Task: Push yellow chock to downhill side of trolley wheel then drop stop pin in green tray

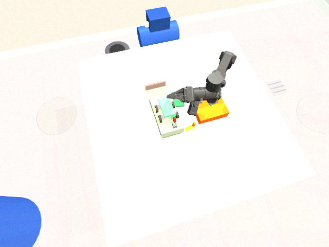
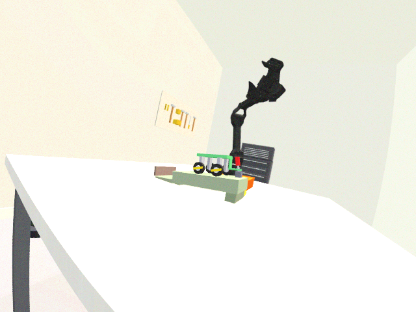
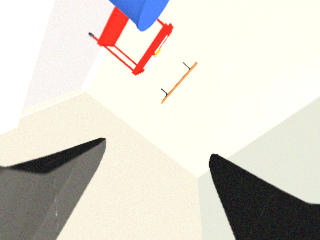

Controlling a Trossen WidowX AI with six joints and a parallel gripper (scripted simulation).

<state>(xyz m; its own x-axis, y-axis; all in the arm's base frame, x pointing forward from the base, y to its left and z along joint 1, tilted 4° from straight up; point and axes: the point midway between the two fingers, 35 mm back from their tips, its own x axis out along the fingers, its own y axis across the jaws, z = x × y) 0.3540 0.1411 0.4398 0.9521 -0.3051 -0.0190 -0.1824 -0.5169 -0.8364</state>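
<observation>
Right now my gripper tip is 190 mm past the yellow chock, 10 mm to the right of it and 470 mm above it. From my gripper tip the other things lie so: trolley (60 mm behind, 110 mm to the right, 380 mm below); pale green ramp (60 mm behind, 120 mm to the right, 440 mm below); red-headed stop pin (80 mm behind, 20 mm to the right, 360 mm below).
</observation>
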